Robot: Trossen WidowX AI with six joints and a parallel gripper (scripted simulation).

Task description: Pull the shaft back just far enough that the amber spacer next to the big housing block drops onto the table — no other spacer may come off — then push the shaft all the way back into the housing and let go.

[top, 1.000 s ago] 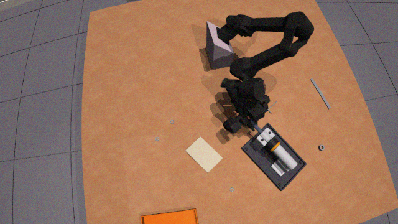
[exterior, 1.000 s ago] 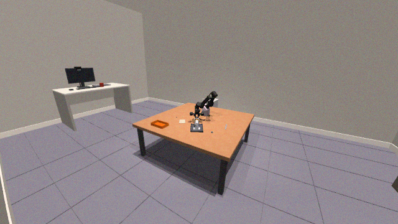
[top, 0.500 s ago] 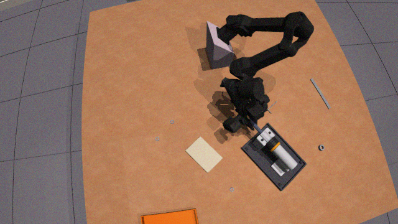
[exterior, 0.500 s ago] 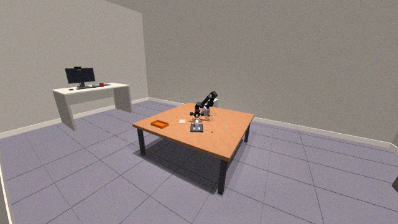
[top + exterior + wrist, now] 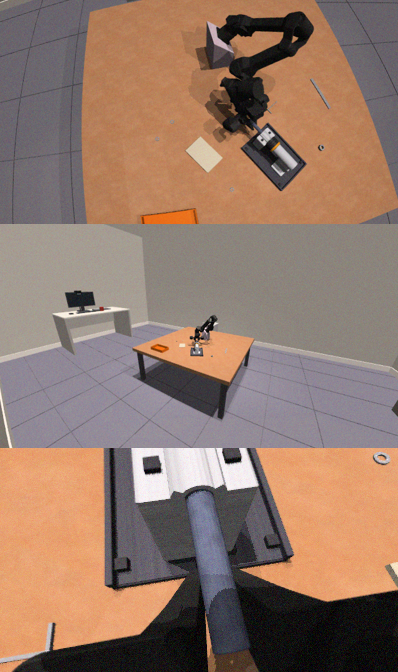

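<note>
Now: gripper tip 40 mm short of the shaft, 30 mm to the right of it and 20 mm below it. From my gripper tip the other things lie so: amber spacer (80 mm ahead, 60 mm to the left, 20 mm above); then metal bar (350 mm to the left, 160 mm behind, 50 mm below); then cream pad (190 mm to the right, 80 mm ahead, 50 mm below).
</note>
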